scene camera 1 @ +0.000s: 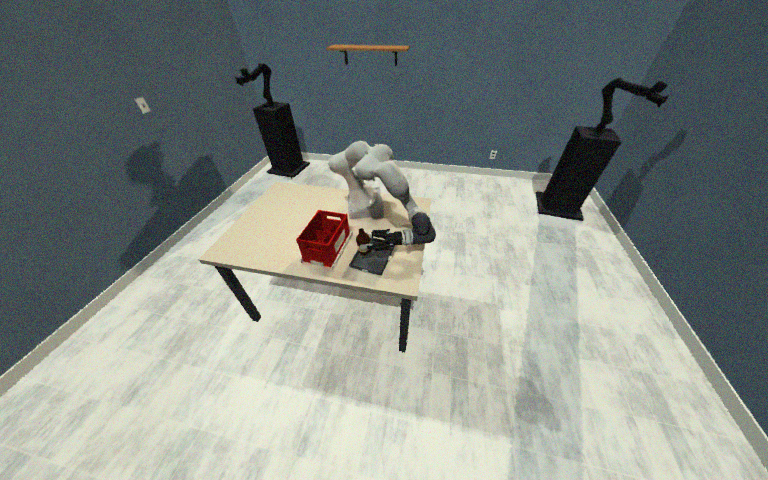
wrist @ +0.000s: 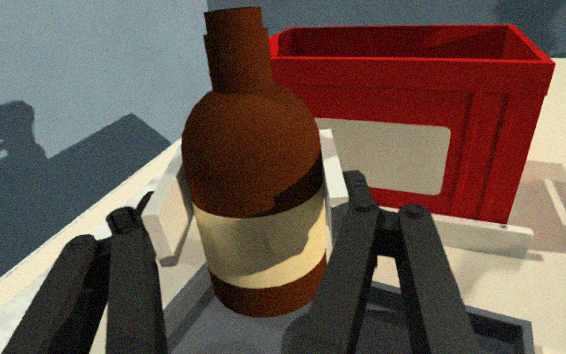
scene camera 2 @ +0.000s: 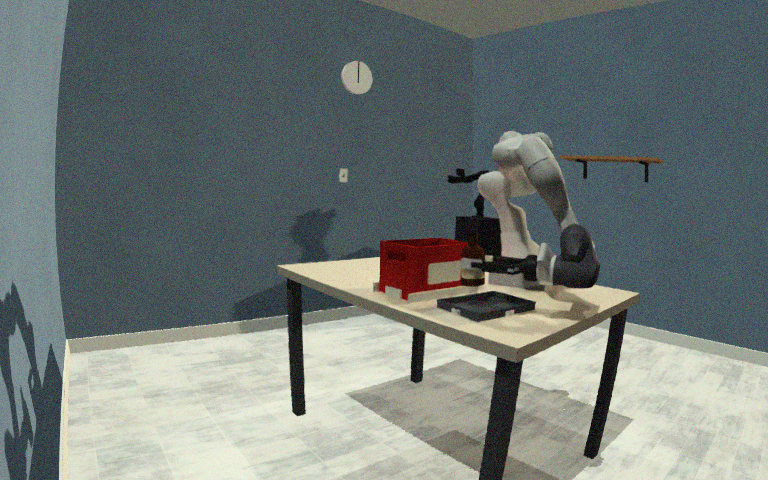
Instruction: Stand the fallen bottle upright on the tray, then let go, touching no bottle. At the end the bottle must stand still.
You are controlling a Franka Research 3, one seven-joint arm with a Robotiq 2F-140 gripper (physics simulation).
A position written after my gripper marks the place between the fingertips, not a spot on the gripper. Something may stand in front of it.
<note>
I see my gripper (scene camera 2: 467,260), a brown bottle (scene camera 2: 473,251) and a low pale strip (wrist: 488,237).
The brown bottle is seen too in the wrist view (wrist: 251,150). My gripper shows as well in the wrist view (wrist: 257,159).
</note>
